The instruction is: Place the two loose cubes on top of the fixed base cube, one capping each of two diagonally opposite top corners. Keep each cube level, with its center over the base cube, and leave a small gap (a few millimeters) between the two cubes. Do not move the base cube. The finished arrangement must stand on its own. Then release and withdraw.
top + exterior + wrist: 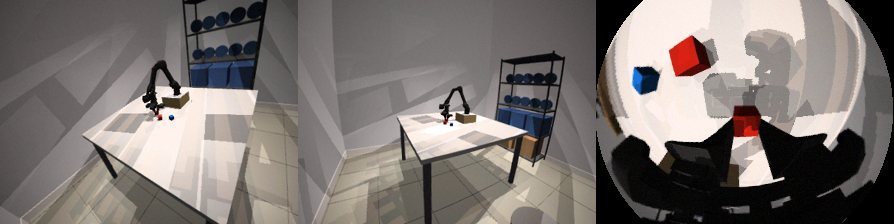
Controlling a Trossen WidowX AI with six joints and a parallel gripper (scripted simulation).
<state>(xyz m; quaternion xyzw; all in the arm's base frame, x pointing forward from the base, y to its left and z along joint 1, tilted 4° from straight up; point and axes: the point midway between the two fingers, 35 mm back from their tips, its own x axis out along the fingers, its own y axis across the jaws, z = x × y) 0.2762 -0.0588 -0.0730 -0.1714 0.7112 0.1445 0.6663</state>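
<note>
The blue cube lies 190 mm to the left of my gripper tip and 10 mm behind it.
</note>
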